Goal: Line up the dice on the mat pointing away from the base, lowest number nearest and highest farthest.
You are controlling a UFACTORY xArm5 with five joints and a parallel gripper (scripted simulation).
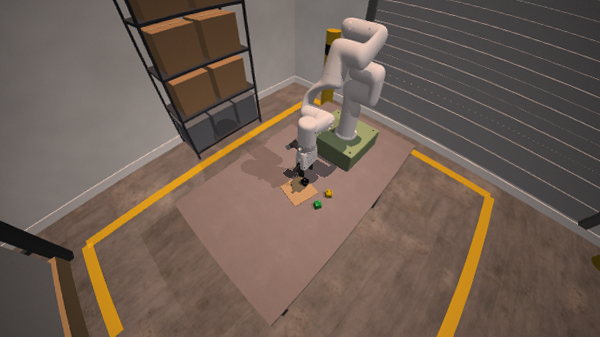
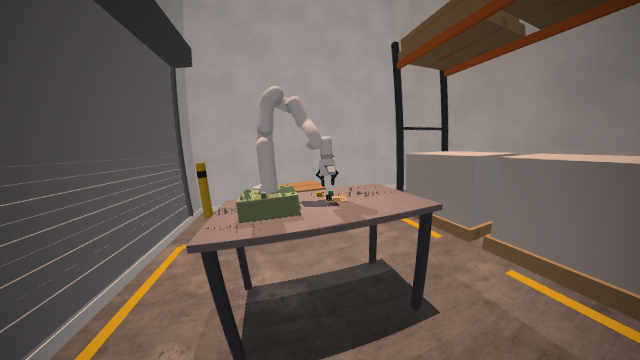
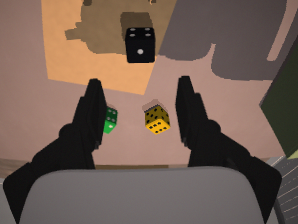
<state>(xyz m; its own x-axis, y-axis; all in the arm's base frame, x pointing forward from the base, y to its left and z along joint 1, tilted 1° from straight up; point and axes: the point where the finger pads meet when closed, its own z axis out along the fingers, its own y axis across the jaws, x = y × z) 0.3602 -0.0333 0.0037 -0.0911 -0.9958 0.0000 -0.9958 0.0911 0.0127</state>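
Now: hand 120 mm to the right of the green die, 100 mm above it and 70 mm short of it. The rest, counted from my hand: orange mat: 110 mm below, 50 mm ahead; then black die: 90 mm below; then yellow die: 130 mm to the left, 100 mm below, 10 mm behind.
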